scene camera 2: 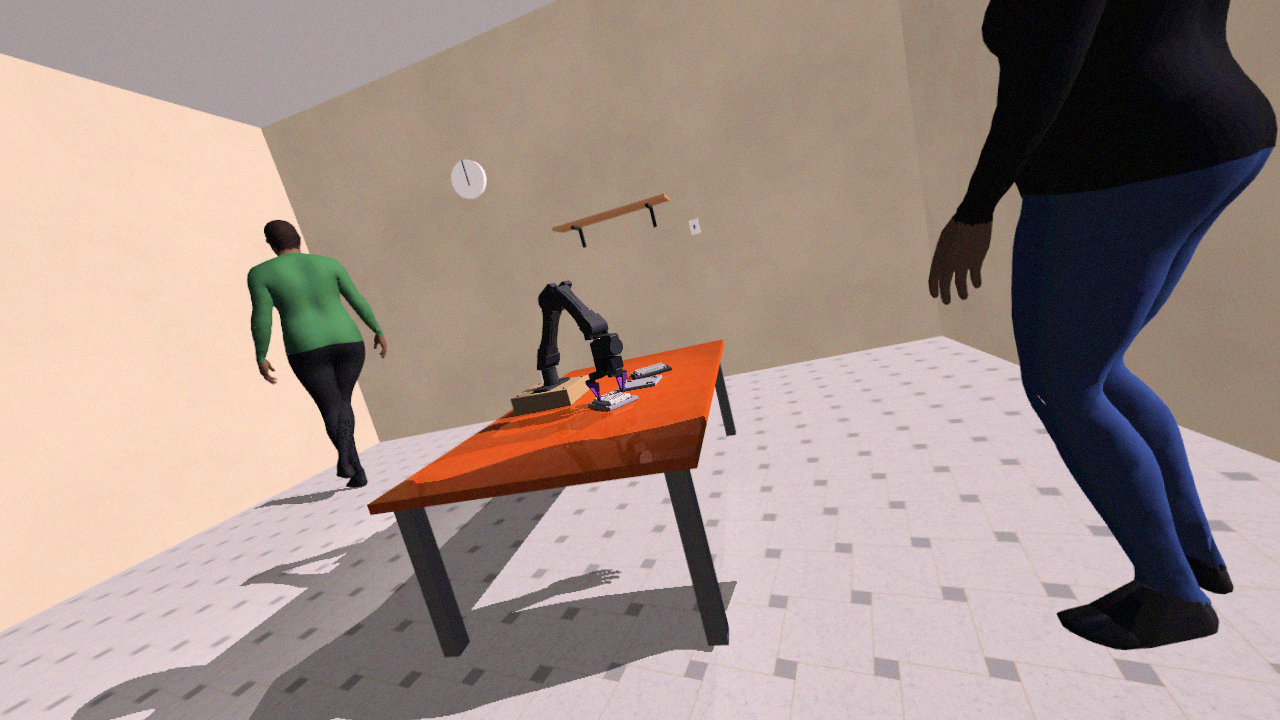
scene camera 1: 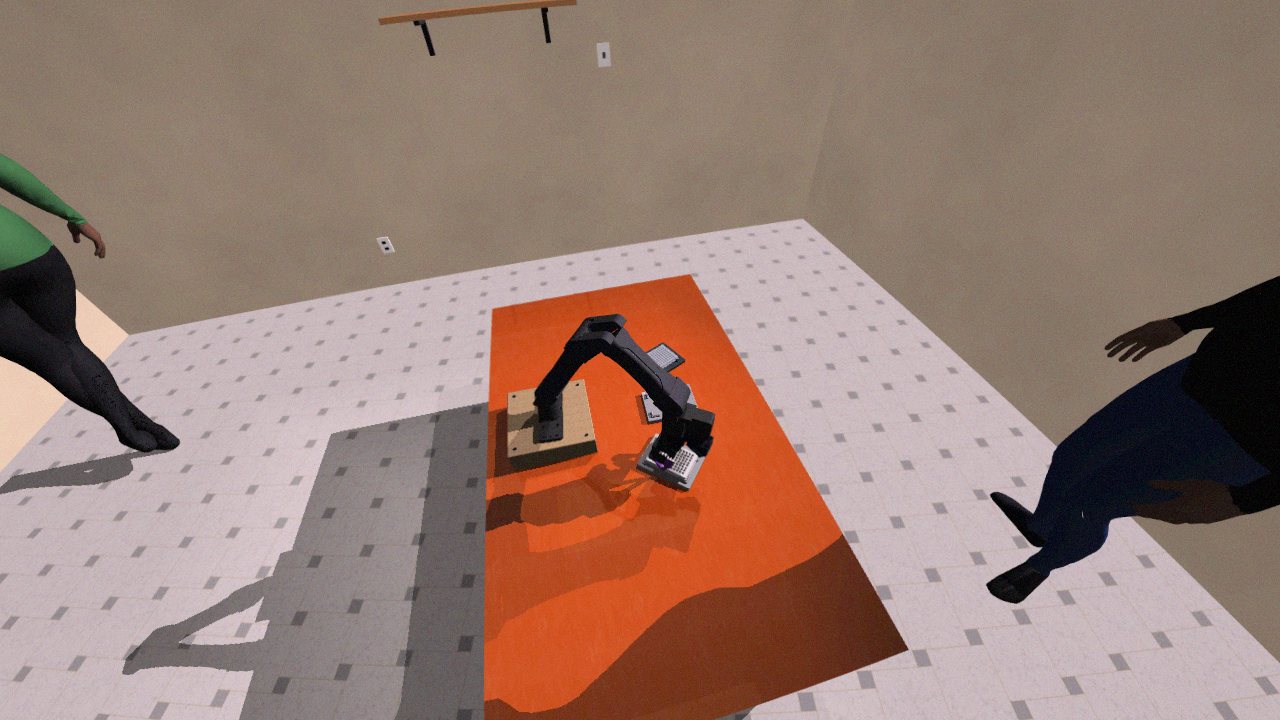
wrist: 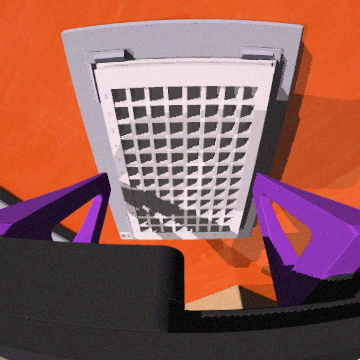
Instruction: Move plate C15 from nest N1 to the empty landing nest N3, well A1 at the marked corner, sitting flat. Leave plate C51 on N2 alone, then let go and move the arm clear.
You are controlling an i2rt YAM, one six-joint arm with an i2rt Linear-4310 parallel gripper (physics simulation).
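Observation:
A white well plate (scene camera 1: 687, 460) (scene camera 2: 615, 398) (wrist: 185, 75) lies between the corner tabs of a light grey nest (scene camera 1: 648, 467) (wrist: 175, 37). The A1 mark shows at its lower left corner in the wrist view. My gripper (scene camera 1: 673, 456) (scene camera 2: 610, 392) (wrist: 181, 180) is wide open, with one purple finger at each long side of this plate, near its A1 end. Any contact cannot be made out. A nest (scene camera 1: 651, 408) (scene camera 2: 642, 383) beside it looks empty and is partly hidden by the arm. Another plate (scene camera 1: 663, 356) (scene camera 2: 650, 368) sits farthest away. The plate and nest names are not readable.
The arm's tan base block (scene camera 1: 572, 420) (scene camera 2: 547, 395) stands beside the nests on the orange table (scene camera 1: 626, 573) (scene camera 2: 554, 456). One person in green (scene camera 2: 308, 304) and one in black and blue (scene camera 1: 1154, 429) (scene camera 2: 1100, 268) stand on the floor. Shadows cross the table.

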